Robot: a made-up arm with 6 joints.
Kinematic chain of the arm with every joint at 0, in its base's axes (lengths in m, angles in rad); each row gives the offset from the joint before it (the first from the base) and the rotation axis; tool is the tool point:
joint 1: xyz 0 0 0.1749 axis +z
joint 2: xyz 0 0.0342 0 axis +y
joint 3: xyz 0 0 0.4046 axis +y
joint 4: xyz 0 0 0.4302 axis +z
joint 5: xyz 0 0 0 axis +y
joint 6: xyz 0 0 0.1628 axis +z
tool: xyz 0 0 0
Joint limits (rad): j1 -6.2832..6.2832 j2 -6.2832..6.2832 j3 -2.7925..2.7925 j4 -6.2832..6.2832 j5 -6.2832..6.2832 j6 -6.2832..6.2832
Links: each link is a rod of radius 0.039 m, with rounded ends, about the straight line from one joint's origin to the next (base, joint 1, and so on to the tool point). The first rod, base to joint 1, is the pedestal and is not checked.
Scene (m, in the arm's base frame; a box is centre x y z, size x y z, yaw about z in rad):
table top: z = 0
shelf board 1: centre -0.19 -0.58 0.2 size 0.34 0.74 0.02 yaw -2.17
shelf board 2: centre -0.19 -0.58 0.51 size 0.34 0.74 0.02 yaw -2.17
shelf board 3: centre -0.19 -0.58 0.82 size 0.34 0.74 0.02 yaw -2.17
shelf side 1: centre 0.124 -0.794 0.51 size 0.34 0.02 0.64 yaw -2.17
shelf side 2: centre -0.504 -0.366 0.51 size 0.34 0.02 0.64 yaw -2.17
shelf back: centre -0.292 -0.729 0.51 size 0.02 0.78 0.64 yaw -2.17
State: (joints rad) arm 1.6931 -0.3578 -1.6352 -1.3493 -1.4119 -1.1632
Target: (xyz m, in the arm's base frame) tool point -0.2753 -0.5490 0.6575
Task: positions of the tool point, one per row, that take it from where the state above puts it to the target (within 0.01 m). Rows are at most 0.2 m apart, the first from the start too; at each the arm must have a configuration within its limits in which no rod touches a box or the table.
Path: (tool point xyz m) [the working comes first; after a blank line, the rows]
Joints at the target: 1.4132 -0.2622 -1.1033 -1.5174 -1.2002 -1.1632
Straight joint move there: touches shelf board 2.

1: -0.0275 -0.4612 0.3405
2: 0.0243 -0.3463 0.3348
3: -0.0047 -0.3368 0.4987
4: -0.0694 -0.2476 0.6575
5: -0.1022 -0.3548 0.6842
6: -0.1710 -0.4600 0.6859
7: -0.2753 -0.5490 0.6575

